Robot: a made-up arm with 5 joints. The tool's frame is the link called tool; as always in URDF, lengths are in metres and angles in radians.
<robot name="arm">
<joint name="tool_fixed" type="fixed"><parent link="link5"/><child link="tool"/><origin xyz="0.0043 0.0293 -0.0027" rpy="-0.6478 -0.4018 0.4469"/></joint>
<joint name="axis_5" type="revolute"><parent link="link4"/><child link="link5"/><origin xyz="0.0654 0.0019 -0.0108"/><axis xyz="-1 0 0"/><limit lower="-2.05" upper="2.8"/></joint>
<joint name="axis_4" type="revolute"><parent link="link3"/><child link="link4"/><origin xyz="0.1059 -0.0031 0.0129"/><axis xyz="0 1 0"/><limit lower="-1.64" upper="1.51"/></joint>
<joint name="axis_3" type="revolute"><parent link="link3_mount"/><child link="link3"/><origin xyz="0.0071 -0.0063 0.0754"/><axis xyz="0 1 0"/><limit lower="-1.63" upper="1.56"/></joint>
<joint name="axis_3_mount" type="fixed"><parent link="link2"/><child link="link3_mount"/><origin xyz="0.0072 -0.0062 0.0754"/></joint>
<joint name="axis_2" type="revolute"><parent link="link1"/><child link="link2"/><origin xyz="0.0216 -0.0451 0.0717"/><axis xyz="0 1 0"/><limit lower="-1.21" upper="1.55"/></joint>
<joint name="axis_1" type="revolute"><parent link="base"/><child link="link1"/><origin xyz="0.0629 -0.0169 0.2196"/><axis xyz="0 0 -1"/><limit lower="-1.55" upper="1.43"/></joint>
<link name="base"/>
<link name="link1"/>
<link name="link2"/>
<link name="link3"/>
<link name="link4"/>
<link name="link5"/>
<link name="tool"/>
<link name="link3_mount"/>
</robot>
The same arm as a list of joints. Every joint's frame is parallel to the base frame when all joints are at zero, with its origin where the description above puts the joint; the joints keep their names.
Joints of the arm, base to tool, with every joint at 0 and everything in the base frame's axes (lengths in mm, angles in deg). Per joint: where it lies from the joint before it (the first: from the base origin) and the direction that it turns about. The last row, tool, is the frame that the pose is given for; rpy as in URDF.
axis_1: origin 62.9 -16.9 219.6 axis -z
axis_2: origin 21.6 -45.1 71.7 axis +y
axis_3: origin 14.3 -12.5 150.8 axis +y
axis_4: origin 105.9 -3.1 12.9 axis +y
axis_5: origin 65.4 1.9 -10.8 axis -x
tool: origin 4.3 29.3 -2.7 rpy -37.12 -23.02 25.61
Joint limits (deg, base to tool): -88.81..81.93 -69.33..88.81 -93.39..89.38 -93.97..86.52 -117.46..160.43

